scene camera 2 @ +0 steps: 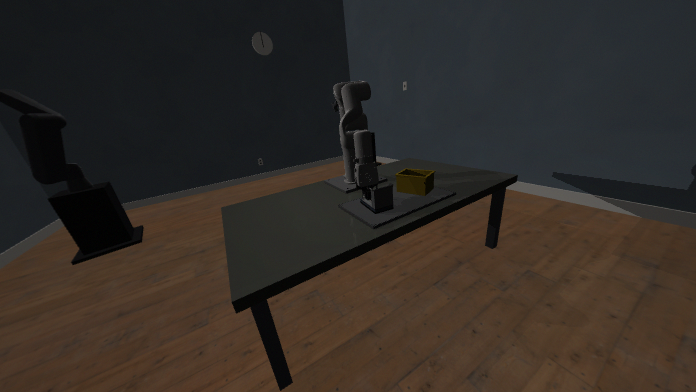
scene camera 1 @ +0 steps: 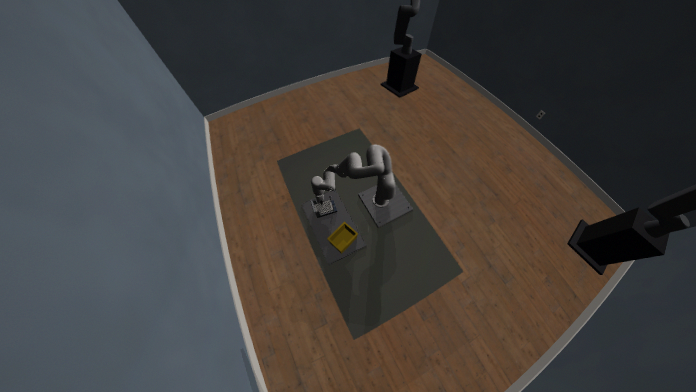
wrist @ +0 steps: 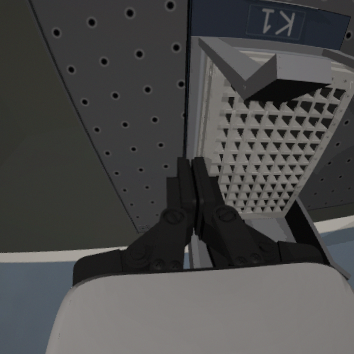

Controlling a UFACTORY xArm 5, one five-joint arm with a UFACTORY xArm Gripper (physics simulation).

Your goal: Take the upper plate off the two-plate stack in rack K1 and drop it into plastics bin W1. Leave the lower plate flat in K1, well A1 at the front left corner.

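Where they show: gripper, fingertip midpoint: (scene camera 2: 368, 199) (scene camera 1: 320, 201) (wrist: 188, 174); arm's base, link origin: (scene camera 2: 353, 181) (scene camera 1: 380, 200).
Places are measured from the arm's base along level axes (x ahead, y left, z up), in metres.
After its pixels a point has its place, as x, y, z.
Observation:
A pale well plate (scene camera 1: 325, 207) @[0.384, -0.194, 0.035] (wrist: 280, 135) @[0.380, -0.185, 0.043] with a grid of square wells lies in rack K1 (scene camera 2: 383, 197) @[0.460, -0.223, 0.064] (wrist: 220, 22) @[0.314, -0.206, 0.017]. The wrist view shows it from above at the right; a second plate under it cannot be made out. Grey angled walls of the rack stand over its K1-label end. My gripper (wrist: 188, 174) @[0.389, -0.248, 0.047] is shut and empty. In the wrist view its fingertips are at the plate's left long edge, beside the rack's side; whether they touch cannot be told. Plastics bin W1 (scene camera 1: 343, 238) @[0.412, 0.073, 0.001] (scene camera 2: 415, 184) @[0.457, 0.028, 0.051], yellow and open-topped, stands beside the rack.
The rack and bin stand on a grey perforated board (scene camera 1: 320, 230) @[0.512, -0.079, -0.005] (scene camera 2: 405, 206) @[0.504, -0.123, -0.005] (wrist: 115, 95) @[0.339, -0.286, -0.005] on the dark table (scene camera 1: 400, 270) @[0.233, 0.489, -0.018] (scene camera 2: 295, 235) @[0.299, -0.594, -0.018]. The arm's base plate (scene camera 1: 392, 212) @[-0.005, 0.135, 0.000] lies on the table behind the board. Two dark pedestals (scene camera 1: 404, 70) (scene camera 1: 617, 240) carry other arms off the table.

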